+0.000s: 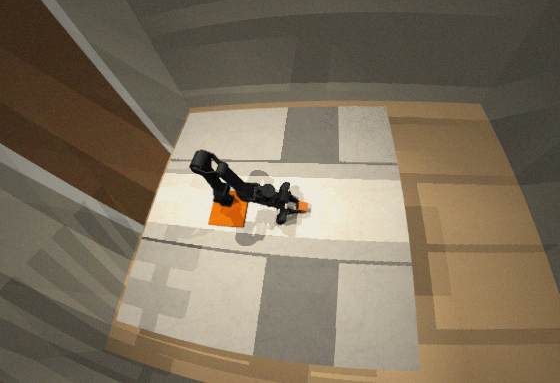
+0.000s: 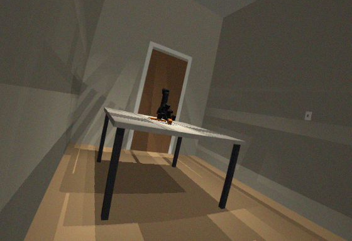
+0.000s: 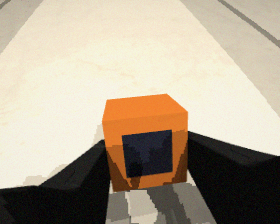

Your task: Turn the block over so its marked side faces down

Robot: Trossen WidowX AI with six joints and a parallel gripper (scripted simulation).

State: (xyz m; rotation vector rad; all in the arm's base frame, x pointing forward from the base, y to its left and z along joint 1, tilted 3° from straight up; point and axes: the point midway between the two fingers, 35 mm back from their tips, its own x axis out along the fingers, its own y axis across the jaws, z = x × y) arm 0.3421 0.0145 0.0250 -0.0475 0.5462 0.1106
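Now: gripper tip right at the block.
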